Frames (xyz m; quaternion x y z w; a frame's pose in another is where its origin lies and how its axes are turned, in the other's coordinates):
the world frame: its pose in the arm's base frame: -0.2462 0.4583 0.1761 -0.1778 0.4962 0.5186 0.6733
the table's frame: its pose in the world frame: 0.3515 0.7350 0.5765 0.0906 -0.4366 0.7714 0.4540
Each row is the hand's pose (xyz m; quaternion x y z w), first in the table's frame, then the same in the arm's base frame.
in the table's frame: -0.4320 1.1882 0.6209 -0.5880 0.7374 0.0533 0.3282
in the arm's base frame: -0.0066 0.1173 0.5305 -0.4624 -0.3545 0.7683 0.2649
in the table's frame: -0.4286 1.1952 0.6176 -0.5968 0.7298 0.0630 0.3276
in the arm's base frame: -0.0112 0.1119 0.5350 -0.4569 -0.3683 0.7657 0.2632
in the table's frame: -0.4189 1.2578 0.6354 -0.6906 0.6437 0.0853 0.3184
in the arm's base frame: -0.0019 0.0571 0.5702 -0.4049 -0.4683 0.7217 0.3097
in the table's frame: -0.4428 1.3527 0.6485 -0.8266 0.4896 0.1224 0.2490
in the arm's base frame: 0.0093 -0.0398 0.5852 -0.3390 -0.6266 0.5970 0.3688
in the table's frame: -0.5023 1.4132 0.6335 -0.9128 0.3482 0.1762 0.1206
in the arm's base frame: 0.0059 -0.1178 0.5486 -0.3091 -0.7605 0.4300 0.3758
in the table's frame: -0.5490 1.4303 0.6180 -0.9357 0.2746 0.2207 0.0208
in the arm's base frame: 0.0020 -0.1506 0.5083 -0.3080 -0.8265 0.3168 0.3489
